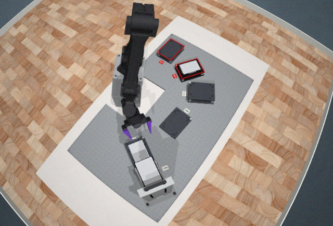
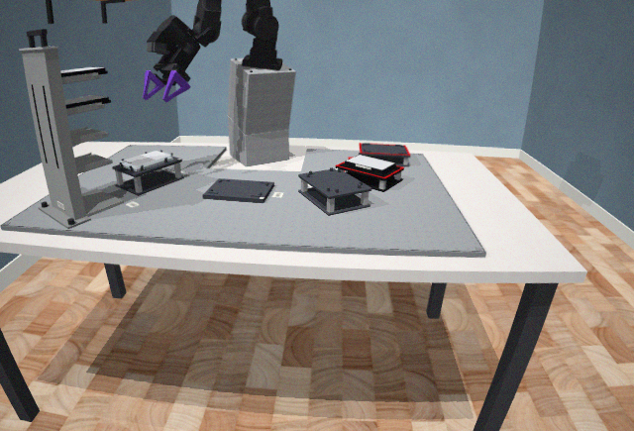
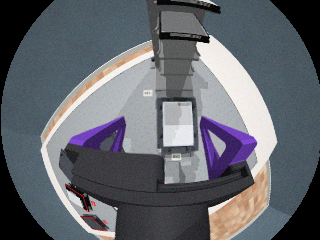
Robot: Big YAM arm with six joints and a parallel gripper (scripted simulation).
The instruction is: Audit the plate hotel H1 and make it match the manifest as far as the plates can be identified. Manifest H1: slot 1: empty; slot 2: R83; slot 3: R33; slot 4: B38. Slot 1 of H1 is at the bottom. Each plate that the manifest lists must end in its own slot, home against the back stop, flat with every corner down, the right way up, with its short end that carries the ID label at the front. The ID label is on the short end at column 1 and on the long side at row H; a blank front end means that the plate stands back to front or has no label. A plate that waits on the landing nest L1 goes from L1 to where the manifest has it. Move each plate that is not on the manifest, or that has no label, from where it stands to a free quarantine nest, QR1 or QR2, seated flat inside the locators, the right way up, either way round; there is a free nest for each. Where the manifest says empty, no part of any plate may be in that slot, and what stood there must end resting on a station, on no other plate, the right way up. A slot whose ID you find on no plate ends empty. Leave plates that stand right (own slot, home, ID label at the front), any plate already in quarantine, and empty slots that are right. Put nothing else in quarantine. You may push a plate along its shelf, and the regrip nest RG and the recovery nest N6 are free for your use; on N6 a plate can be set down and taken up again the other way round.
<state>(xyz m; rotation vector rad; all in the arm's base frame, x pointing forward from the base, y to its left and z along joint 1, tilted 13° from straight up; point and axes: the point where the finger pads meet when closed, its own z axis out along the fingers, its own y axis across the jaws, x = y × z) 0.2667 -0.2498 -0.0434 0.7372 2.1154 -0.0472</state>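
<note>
Now: hand 50 mm to the left of the white plate and 180 mm above it. Round my hand: plate hotel H1 (220 mm ahead, 180 mm to the right, 50 mm below); regrip nest RG (50 mm to the right, 190 mm below); flat pad N6 (50 mm ahead, 230 mm to the left, 240 mm below).
</note>
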